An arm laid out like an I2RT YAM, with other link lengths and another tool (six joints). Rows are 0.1 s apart.
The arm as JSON. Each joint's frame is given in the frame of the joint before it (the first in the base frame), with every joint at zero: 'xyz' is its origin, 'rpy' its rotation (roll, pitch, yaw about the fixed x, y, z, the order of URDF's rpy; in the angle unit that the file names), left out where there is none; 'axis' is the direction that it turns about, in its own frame. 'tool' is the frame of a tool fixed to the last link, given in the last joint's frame.
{
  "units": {
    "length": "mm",
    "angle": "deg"
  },
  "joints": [
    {
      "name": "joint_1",
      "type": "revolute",
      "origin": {
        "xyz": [
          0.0,
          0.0,
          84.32
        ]
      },
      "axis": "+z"
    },
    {
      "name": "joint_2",
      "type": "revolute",
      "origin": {
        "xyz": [
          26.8,
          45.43,
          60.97
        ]
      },
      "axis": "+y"
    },
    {
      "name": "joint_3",
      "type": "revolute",
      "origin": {
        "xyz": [
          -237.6,
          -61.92,
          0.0
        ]
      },
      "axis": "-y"
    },
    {
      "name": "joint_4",
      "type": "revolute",
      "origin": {
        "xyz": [
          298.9,
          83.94,
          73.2
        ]
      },
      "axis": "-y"
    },
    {
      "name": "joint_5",
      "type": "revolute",
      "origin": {
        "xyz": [
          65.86,
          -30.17,
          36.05
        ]
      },
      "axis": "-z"
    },
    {
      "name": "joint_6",
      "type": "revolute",
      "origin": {
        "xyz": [
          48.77,
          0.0,
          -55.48
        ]
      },
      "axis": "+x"
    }
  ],
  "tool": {
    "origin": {
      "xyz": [
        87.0,
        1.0,
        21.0
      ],
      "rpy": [
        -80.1,
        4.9,
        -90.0
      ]
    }
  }
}
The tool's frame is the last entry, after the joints.
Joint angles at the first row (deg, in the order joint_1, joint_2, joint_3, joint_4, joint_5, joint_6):
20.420, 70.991, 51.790, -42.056, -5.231, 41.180
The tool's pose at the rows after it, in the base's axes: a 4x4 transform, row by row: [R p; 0 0 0 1], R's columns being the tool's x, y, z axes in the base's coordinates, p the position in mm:
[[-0.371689 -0.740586 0.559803 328.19], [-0.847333 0.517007 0.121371 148.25], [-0.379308 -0.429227 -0.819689 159.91], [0 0 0 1]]
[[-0.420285 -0.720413 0.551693 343.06], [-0.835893 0.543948 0.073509 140.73], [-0.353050 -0.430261 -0.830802 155.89], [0 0 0 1]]
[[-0.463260 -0.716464 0.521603 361.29], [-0.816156 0.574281 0.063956 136.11], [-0.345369 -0.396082 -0.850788 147.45], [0 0 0 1]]
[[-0.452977 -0.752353 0.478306 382.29], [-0.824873 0.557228 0.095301 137.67], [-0.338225 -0.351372 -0.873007 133.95], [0 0 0 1]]
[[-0.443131 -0.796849 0.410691 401.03], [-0.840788 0.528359 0.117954 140.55], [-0.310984 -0.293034 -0.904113 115.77], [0 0 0 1]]
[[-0.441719 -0.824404 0.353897 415.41], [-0.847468 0.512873 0.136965 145.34], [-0.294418 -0.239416 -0.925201 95.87], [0 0 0 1]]
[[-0.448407 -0.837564 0.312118 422.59], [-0.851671 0.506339 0.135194 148.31], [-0.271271 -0.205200 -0.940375 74.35], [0 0 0 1]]
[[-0.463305 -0.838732 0.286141 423.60], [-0.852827 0.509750 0.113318 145.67], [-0.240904 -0.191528 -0.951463 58.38], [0 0 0 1]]
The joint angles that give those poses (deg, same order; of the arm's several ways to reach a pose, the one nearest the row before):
19.278, 73.847, 53.815, -41.938, -3.252, 42.397
18.082, 77.847, 56.654, -42.027, -1.576, 43.463
16.243, 83.382, 60.470, -42.206, -2.637, 44.204
14.517, 90.486, 65.351, -42.512, -5.621, 41.605
13.377, 98.721, 71.502, -44.647, -8.020, 38.837
12.931, 105.808, 76.500, -45.898, -9.854, 37.537
12.966, 110.966, 79.153, -45.941, -10.250, 37.269
12.870, 113.626, 79.762, -45.705, -9.416, 37.526

